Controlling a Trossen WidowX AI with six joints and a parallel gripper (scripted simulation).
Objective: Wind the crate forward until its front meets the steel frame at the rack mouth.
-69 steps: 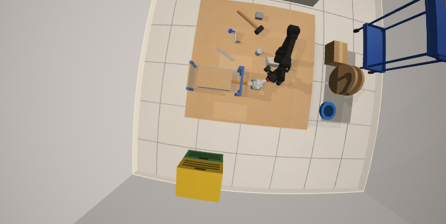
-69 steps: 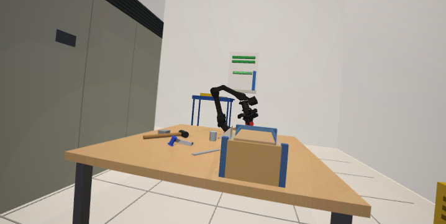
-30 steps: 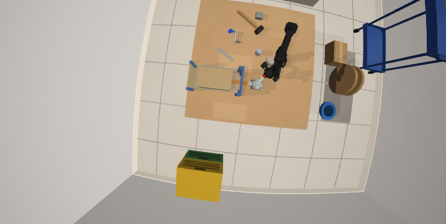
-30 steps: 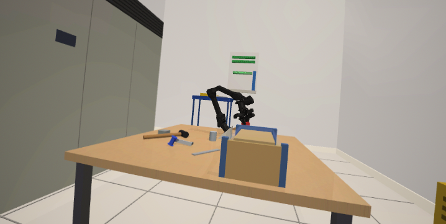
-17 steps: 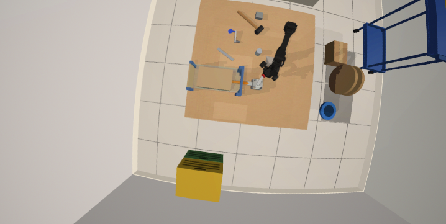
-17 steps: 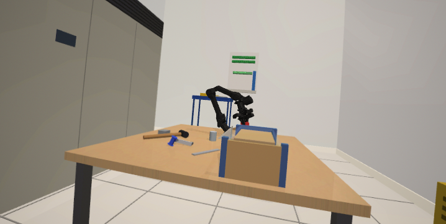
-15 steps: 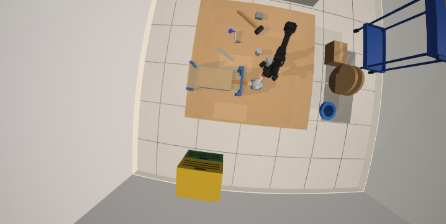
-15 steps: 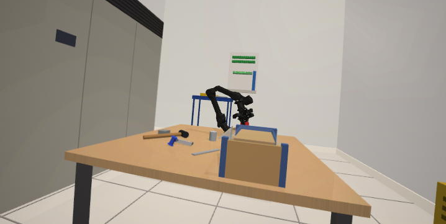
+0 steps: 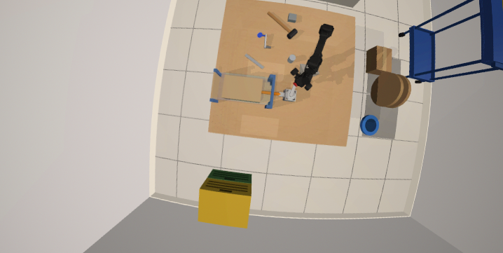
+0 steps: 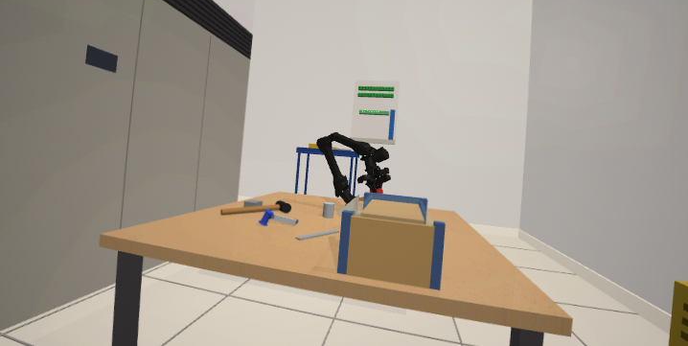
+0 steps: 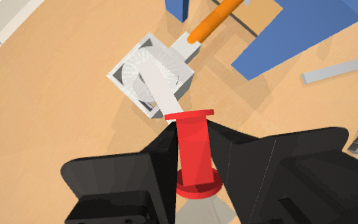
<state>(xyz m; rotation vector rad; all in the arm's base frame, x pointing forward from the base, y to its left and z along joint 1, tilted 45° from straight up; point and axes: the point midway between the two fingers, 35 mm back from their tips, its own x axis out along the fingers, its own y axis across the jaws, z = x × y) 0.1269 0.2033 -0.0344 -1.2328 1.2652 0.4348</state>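
Right now my gripper tip is 20 mm to the right of the red-knobbed crank handle and 30 mm above it. The rest, counted from my gripper tip: blue steel frame (170 mm ahead, 100 mm to the left, 30 mm below); red grip (10 mm behind, 10 mm to the right); hand winch (10 mm behind, 70 mm to the left, 100 mm below).
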